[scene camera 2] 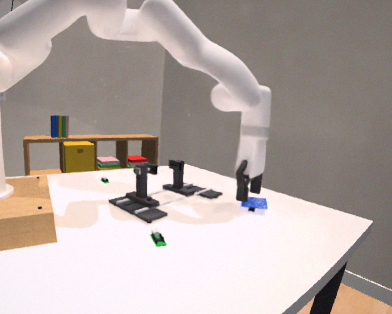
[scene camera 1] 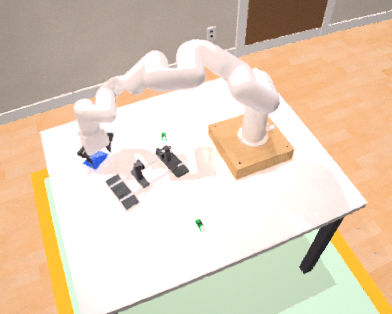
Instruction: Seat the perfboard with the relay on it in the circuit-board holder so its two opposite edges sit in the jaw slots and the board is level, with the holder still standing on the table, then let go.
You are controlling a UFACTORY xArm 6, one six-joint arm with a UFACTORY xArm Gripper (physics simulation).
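Where they show: gripper, fingertip midpoint: [scene camera 2: 248, 197] [scene camera 1: 99, 156]; arm's base, origin of the base link: [scene camera 1: 252, 136].
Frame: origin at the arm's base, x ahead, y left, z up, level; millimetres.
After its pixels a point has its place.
Observation:
The blue perfboard [scene camera 1: 95, 160] @(x 632, y -195, z -43 mm) [scene camera 2: 255, 203] @(x 621, y -213, z -43 mm) lies near the table's edge, apart from the holder. In the scene camera 2 view a small dark part shows under it; whether this is the relay I cannot tell. My gripper [scene camera 1: 96, 151] @(x 610, y -195, z -28 mm) [scene camera 2: 249, 194] @(x 610, y -195, z -28 mm) is open and points down just above the board, with its fingers spread and nothing between them. The black circuit-board holder [scene camera 1: 139, 171] @(x 492, y -13, z 21 mm) [scene camera 2: 142, 182] @(x 358, y -69, z 14 mm) stands upright on the table, with two jaw posts, thin rails and flat dark feet. Its jaws hold no board.
One small green part [scene camera 1: 163, 136] @(x 320, y -214, z -63 mm) [scene camera 2: 158, 238] @(x 320, y -214, z -60 mm) lies beside the holder, another [scene camera 1: 199, 224] @(x 362, y 248, z -62 mm) [scene camera 2: 104, 180] @(x 356, y 240, z -57 mm) farther off on the white table [scene camera 1: 150, 255] @(x 571, y 286, z -64 mm) [scene camera 2: 210, 270] @(x 338, y -345, z -64 mm). The arm stands on a wooden block [scene camera 1: 265, 162] @(x 16, y 131, z -16 mm) [scene camera 2: 25, 227] @(x 85, y -139, z -25 mm). A shelf unit [scene camera 2: 100, 137] stands beyond the table.

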